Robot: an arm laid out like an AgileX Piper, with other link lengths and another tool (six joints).
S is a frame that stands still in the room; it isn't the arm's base.
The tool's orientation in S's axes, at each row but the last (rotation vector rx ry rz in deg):
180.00 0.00 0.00
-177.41 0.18 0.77
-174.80 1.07 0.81
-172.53 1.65 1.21
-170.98 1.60 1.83
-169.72 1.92 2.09
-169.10 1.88 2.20
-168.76 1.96 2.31
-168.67 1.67 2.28
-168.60 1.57 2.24
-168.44 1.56 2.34
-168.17 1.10 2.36
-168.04 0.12 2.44
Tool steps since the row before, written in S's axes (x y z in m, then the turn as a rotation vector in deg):
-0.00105 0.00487 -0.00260 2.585 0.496 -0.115
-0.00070 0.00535 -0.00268 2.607 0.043 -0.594
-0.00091 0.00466 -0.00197 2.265 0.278 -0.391
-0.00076 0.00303 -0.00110 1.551 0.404 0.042
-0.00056 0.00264 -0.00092 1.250 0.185 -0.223
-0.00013 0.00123 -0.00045 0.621 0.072 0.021
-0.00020 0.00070 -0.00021 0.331 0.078 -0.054
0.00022 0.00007 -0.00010 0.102 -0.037 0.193
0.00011 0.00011 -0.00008 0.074 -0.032 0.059
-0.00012 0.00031 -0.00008 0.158 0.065 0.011
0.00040 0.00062 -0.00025 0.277 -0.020 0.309
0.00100 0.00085 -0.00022 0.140 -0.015 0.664
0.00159 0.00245 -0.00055 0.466 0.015 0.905
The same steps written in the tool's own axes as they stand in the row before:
-0.00105 -0.00487 0.00260 2.585 -0.496 0.115
-0.00069 -0.00522 0.00292 2.612 -0.022 0.573
-0.00095 -0.00445 0.00239 2.265 -0.270 0.395
-0.00080 -0.00285 0.00149 1.543 -0.437 -0.009
-0.00058 -0.00245 0.00133 1.251 -0.173 0.224
-0.00014 -0.00113 0.00066 0.619 -0.090 -0.022
-0.00021 -0.00064 0.00034 0.331 -0.075 0.060
0.00022 -0.00005 0.00011 0.097 -0.004 -0.199
0.00011 -0.00009 0.00010 0.073 0.018 -0.066
-0.00012 -0.00029 0.00014 0.157 -0.069 -0.002
0.00040 -0.00057 0.00036 0.268 -0.048 -0.314
0.00100 -0.00080 0.00036 0.121 -0.123 -0.656
0.00161 -0.00229 0.00100 0.440 -0.204 -0.895

